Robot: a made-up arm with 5 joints.
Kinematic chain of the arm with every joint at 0, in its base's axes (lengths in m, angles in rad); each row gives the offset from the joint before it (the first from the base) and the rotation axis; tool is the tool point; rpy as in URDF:
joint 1: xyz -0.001 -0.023 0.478 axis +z
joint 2: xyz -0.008 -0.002 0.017 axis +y
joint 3: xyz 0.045 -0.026 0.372 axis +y
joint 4: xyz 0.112 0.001 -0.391 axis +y
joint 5: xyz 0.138 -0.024 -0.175 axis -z
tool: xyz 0.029 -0.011 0.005 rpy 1.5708 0 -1.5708
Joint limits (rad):
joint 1: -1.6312..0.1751
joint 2: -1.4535..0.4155
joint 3: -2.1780..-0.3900
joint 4: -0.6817..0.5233
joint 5: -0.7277..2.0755
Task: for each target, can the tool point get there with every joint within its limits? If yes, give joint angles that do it. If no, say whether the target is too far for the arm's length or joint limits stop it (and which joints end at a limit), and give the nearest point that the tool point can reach.
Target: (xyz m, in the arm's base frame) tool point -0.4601 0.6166 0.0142
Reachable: no: joint limits stop it (at a limit: joint 2, joint 3, joint 4) | nearest point -0.5134 0.6909 0.7859 | short by 0.777 m
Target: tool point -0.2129 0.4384 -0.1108
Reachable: no: joint limits stop it (at a limit: joint 1, joint 2, joint 3, joint 4, joint 5) | nearest point 0.3399 -0.0032 0.1913 | short by 0.769 m
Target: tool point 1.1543 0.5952 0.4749
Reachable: no: too far | nearest point 0.7910 0.0766 0.6193 | short by 0.649 m
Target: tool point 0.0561 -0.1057 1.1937
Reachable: yes | joints -0.1062 -1.0767 -1.0877 0.2417 1.8310
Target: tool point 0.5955 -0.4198 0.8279
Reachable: yes | joints -0.5097 0.2350 -1.1857 -0.3520 -0.2242
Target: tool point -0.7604 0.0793 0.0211
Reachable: no: joint limits stop it (at a limit: joint 2, joint 3, joint 4) | nearest point -0.8719 0.0943 0.7859 | short by 0.773 m
